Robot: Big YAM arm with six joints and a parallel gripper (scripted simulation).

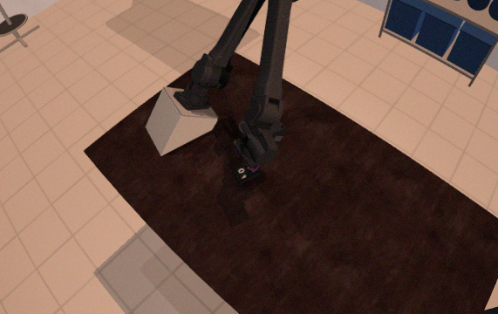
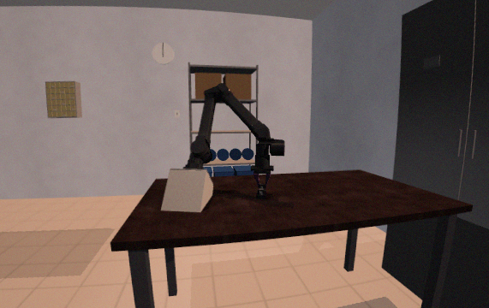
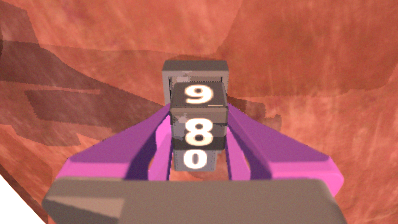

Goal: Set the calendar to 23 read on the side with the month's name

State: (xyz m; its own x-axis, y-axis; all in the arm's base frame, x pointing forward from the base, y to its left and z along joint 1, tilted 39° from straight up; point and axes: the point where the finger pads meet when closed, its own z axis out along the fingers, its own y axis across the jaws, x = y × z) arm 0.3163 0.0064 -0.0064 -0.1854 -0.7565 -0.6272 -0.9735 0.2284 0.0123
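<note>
The dark tray is 1 cm behind my hand, 2 cm to the right of it and 3 cm below it.
</note>
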